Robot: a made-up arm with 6 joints.
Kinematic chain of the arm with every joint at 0, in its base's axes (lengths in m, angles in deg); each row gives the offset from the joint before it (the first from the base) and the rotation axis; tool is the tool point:
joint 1: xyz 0 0 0.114 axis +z
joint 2: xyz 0 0.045 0 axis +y
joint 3: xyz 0 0 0.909 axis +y
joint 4: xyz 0 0 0.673 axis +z
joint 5: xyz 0 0 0 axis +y
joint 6: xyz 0 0 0.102 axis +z
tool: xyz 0 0 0
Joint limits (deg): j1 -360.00..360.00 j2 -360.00..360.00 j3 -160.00..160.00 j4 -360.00..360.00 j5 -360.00..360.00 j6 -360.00..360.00
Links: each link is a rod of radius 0.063 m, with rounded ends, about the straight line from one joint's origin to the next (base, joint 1, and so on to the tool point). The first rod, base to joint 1, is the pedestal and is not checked.
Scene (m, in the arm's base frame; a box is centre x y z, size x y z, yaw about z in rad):
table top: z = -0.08
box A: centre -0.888 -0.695 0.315 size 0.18 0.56 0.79 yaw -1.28
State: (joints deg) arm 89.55 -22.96 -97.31 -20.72 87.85 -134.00
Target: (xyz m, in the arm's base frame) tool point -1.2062 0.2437 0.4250
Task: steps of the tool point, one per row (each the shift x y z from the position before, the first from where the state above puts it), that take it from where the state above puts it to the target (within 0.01 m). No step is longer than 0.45 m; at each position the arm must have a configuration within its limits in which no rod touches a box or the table.
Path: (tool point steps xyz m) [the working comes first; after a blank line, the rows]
Joints at the target: -10.31 -43.94 -84.13 -12.05 83.84 -134.00
Straight joint move there: touches box A.

1: -0.2181 0.0670 0.2294
2: -0.1654 0.1701 0.2224
3: -0.0717 0.2393 0.1984
4: 0.0439 0.2601 0.1612
5: -0.3003 -0.0567 -0.1935
6: -0.2699 0.0907 -0.2596
7: -0.1729 0.2043 -0.3037
8: -0.0351 0.2559 -0.3219

